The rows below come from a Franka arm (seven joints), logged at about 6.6 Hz.
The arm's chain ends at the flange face. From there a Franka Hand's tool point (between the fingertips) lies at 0.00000 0.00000 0.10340 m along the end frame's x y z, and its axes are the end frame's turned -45 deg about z.
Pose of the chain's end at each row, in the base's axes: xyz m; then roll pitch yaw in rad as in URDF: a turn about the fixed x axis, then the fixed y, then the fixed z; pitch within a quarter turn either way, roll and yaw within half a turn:
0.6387 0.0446 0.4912 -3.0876 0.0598 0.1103
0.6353 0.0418 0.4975 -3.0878 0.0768 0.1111
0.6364 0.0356 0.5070 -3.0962 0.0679 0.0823
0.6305 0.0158 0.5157 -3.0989 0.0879 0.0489
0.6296 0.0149 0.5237 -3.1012 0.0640 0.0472
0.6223 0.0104 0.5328 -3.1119 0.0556 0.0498
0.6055 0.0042 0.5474 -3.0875 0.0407 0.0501
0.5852 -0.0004 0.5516 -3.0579 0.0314 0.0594
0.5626 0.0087 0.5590 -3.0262 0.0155 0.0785
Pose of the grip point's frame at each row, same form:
0.6320 0.0495 0.3881 -3.0612 0.0042 0.8943
0.6268 0.0464 0.3946 -3.0493 0.0163 0.8952
0.6290 0.0397 0.4039 -3.0615 0.0160 0.8668
0.6212 0.0198 0.4128 -3.0493 0.0320 0.8339
0.6228 0.0188 0.4206 -3.0678 0.0167 0.8319
0.6164 0.0132 0.4296 -3.0813 0.0183 0.8349
0.6010 0.0096 0.4442 -3.0746 -0.0094 0.8341
0.5815 0.0080 0.4486 -3.0602 -0.0369 0.8420
0.5601 0.0204 0.4563 -3.0489 -0.0705 0.8597

